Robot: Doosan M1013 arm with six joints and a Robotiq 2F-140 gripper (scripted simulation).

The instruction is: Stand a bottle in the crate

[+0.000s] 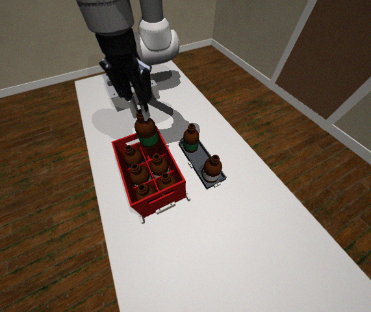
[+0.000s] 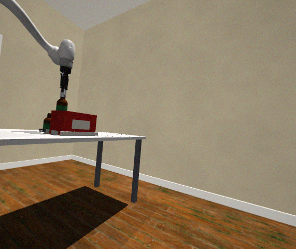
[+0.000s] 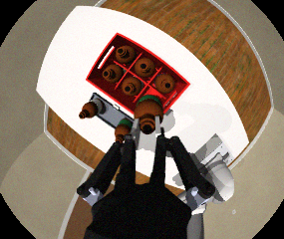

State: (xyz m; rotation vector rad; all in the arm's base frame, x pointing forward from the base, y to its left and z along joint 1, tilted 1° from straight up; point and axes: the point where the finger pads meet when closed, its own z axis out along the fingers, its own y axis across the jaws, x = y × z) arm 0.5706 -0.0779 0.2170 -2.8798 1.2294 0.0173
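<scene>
My hand is 9 cm above the bottle. The rest, counted from my hand: red crate: 9 cm ahead, 5 cm to the right, 23 cm below; then dark tray: 10 cm ahead, 19 cm to the left, 31 cm below.
</scene>
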